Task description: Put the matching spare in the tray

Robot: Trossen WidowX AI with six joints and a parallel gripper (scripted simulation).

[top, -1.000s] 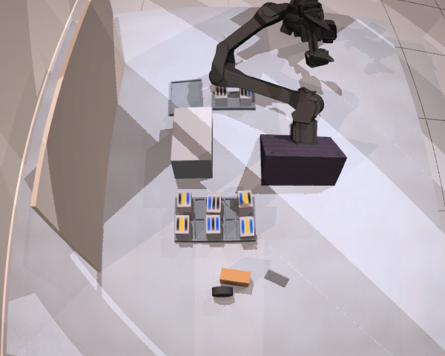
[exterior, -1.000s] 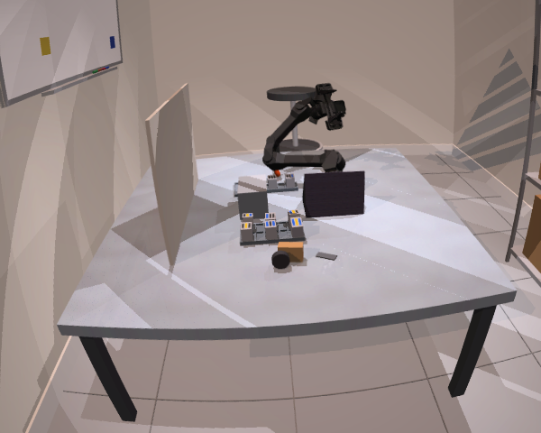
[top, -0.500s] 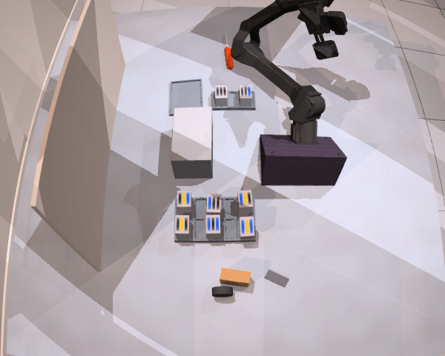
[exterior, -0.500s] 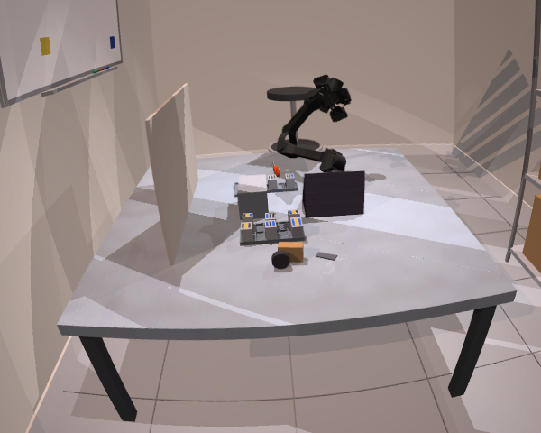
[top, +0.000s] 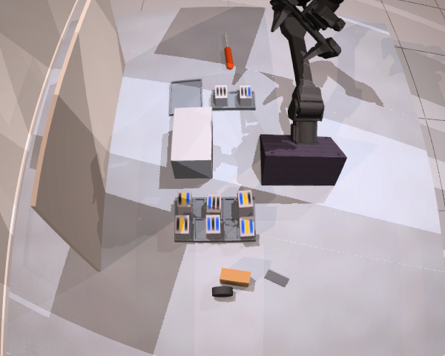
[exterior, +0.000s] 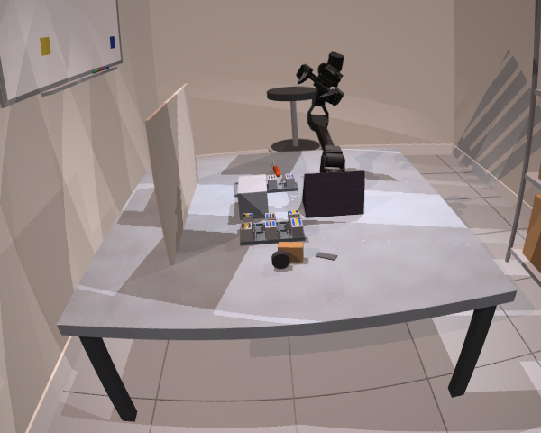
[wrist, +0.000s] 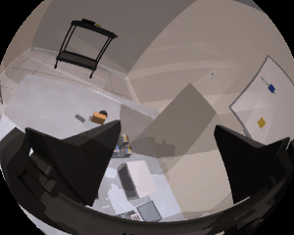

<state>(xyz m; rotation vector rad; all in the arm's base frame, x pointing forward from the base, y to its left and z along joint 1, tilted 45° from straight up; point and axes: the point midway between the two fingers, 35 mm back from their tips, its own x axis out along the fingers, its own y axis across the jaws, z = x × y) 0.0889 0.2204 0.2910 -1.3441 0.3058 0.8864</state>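
The spare block is 380 mm below my gripper tip, 170 mm to the left of it and 100 mm ahead of it. The rest, counted from my gripper tip: holder (420 mm below, 160 mm to the right, 100 mm ahead); grey box (380 mm below, 220 mm ahead); tall board (470 mm ahead, 200 mm below, 20 mm to the right).
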